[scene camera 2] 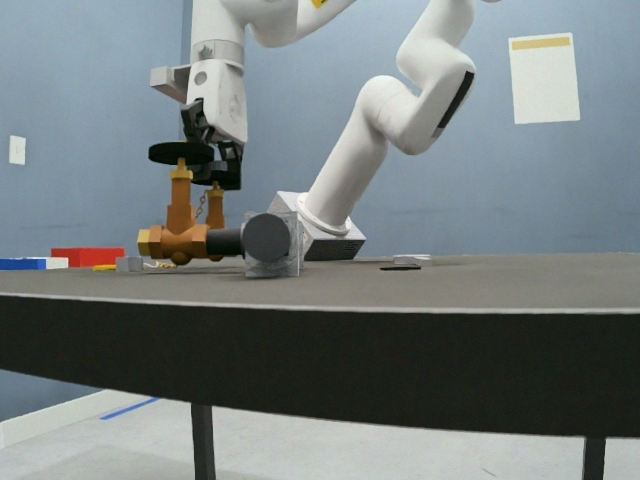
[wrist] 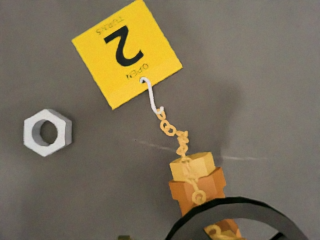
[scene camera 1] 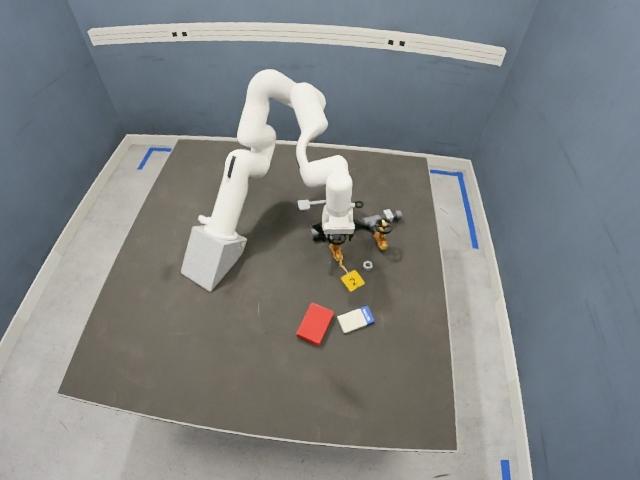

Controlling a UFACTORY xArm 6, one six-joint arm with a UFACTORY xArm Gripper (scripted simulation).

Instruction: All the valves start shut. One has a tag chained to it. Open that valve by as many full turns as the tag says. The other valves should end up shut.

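Labels:
There is a red block that I see in scene camera 1 and in scene camera 2, while the block is out of frame in the wrist view. The red block (scene camera 1: 332, 315) and the block (scene camera 2: 77, 257) are given here at the same spot.

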